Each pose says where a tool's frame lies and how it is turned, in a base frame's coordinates. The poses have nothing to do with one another.
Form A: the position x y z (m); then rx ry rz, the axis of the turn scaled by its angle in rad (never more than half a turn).
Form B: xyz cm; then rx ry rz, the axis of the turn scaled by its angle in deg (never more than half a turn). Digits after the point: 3 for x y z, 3 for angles.
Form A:
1: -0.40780 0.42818 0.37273 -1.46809 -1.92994 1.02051
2: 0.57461 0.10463 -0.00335 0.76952 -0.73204 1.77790
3: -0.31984 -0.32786 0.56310 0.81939 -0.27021 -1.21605
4: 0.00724 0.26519 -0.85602 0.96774 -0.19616 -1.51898
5: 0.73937 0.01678 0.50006 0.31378 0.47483 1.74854
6: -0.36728 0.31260 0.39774 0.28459 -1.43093 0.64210
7: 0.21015 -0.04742 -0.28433 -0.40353 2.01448 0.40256
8: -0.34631 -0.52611 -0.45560 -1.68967 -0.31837 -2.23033
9: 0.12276 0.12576 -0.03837 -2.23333 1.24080 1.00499
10: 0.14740 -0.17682 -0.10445 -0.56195 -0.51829 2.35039
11: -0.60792 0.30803 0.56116 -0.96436 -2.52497 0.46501
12: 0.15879 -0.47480 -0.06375 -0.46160 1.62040 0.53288
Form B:
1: -40.780 42.818 37.273 -84.115 -110.577 58.471
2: 57.461 10.463 -0.335 44.090 -41.943 101.866
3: -31.984 -32.786 56.310 46.948 -15.482 -69.675
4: 0.724 26.519 -85.602 55.447 -11.239 -87.031
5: 73.937 1.678 50.006 17.978 27.206 100.184
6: -36.728 31.260 39.774 16.306 -81.986 36.790
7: 21.015 -4.742 -28.433 -23.121 115.421 23.065
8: -34.631 -52.611 -45.560 -96.811 -18.241 -127.788
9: 12.276 12.576 -3.837 -127.960 71.093 57.582
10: 14.740 -17.682 -10.445 -32.197 -29.696 134.667
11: -60.792 30.803 56.116 -55.254 -144.670 26.643
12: 15.879 -47.480 -6.375 -26.448 92.842 30.532
